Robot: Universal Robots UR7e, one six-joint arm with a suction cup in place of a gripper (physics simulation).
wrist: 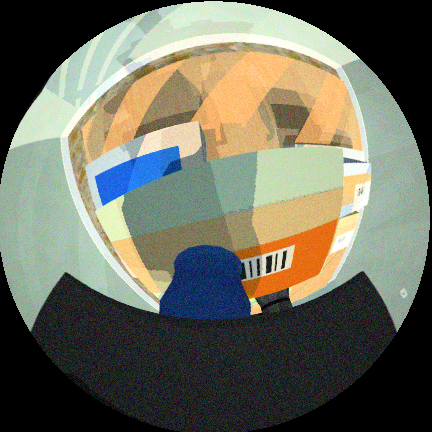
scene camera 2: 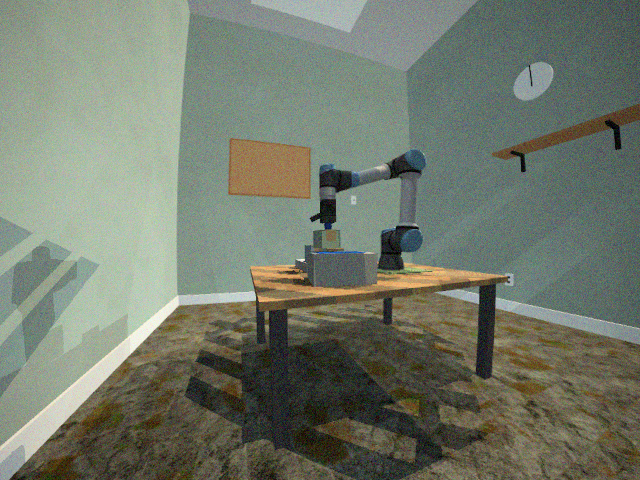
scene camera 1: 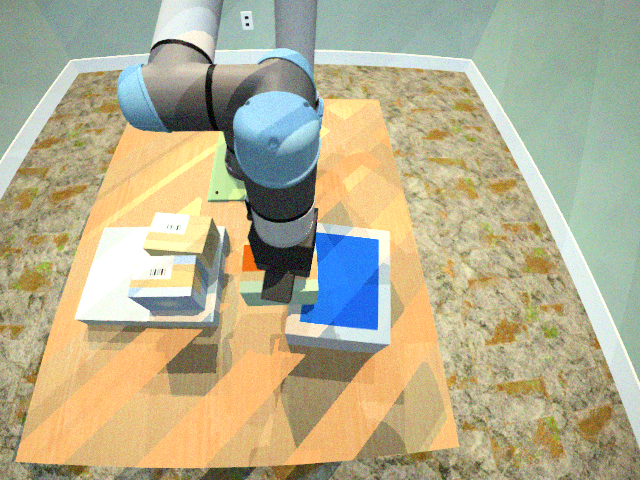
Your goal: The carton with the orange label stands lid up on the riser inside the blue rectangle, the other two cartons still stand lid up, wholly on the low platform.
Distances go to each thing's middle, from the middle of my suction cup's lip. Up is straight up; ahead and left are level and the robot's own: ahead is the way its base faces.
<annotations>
My suction cup is now 1 cm short of the carton with orange label (scene camera 1: pixel 305 290), 1 cm to the left of it and 5 cm above it. From my suction cup the other things lie so: riser with blue rectangle (scene camera 1: pixel 353 313) (3 cm behind, 10 cm to the left, 17 cm below).
</annotations>
